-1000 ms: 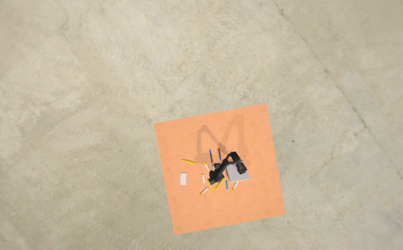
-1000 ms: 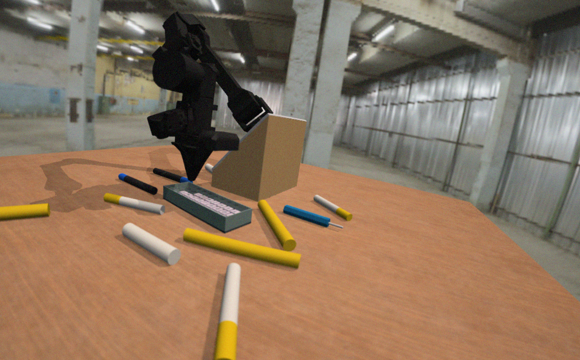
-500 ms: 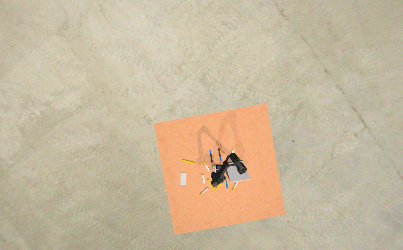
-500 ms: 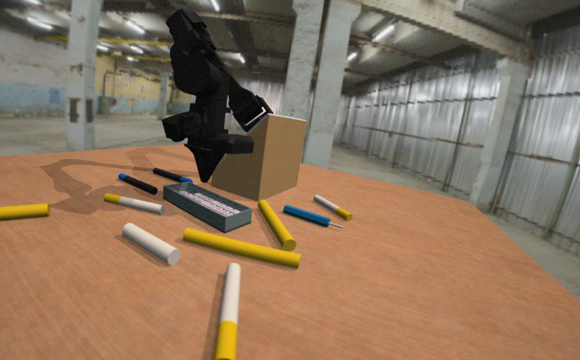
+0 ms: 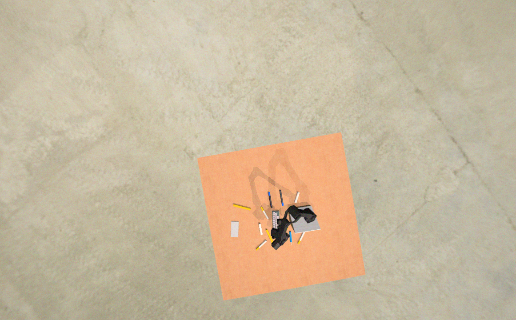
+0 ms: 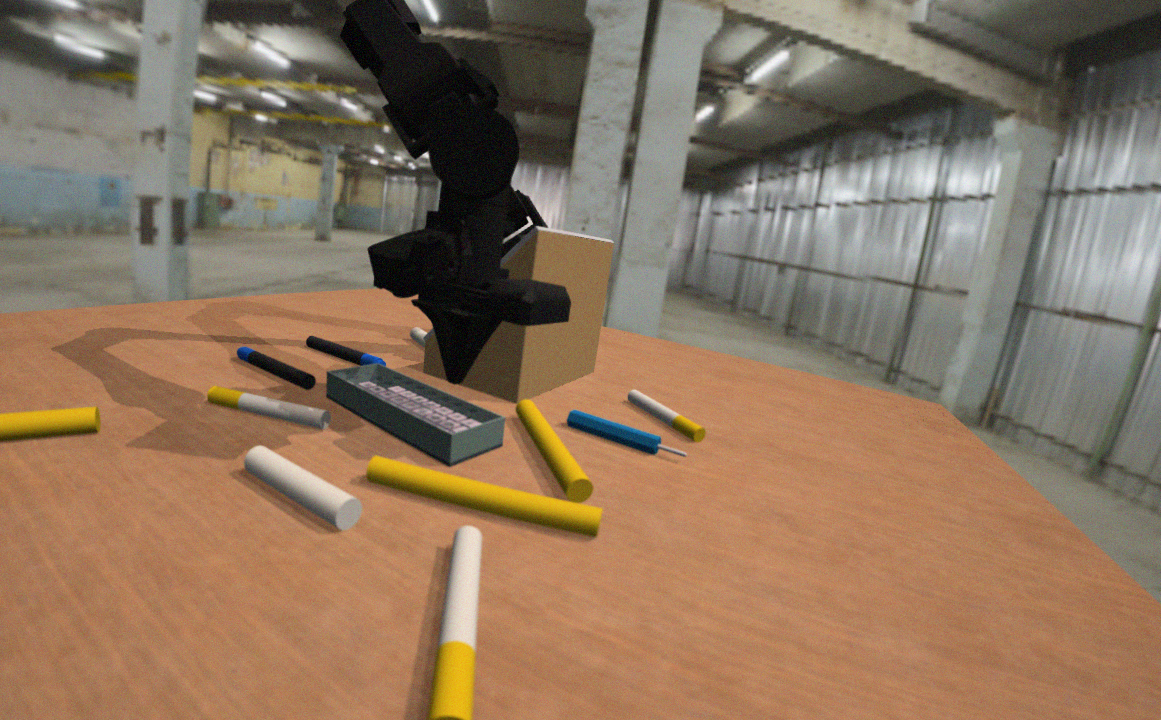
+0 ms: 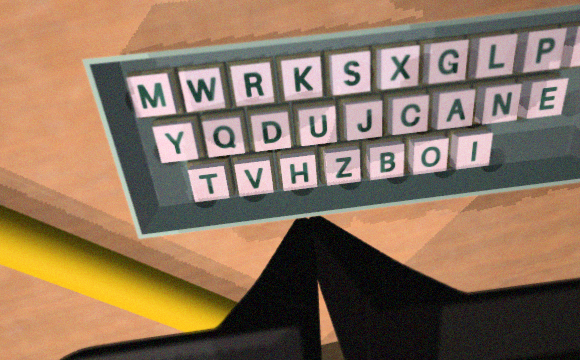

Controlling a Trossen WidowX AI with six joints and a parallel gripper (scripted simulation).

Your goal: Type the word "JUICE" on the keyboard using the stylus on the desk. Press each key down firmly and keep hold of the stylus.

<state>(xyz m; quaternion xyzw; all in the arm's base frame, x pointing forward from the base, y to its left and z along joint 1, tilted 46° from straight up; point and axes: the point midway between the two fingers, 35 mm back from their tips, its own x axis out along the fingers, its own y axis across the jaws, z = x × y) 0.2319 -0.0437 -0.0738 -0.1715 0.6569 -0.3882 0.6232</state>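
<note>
Right now my gripper tip is 170 mm to the right of the blue stylus, 60 mm past it and 30 mm above it. Round my gripper tip: yellow cylinder (100 mm to the left, 30 mm below).
</note>
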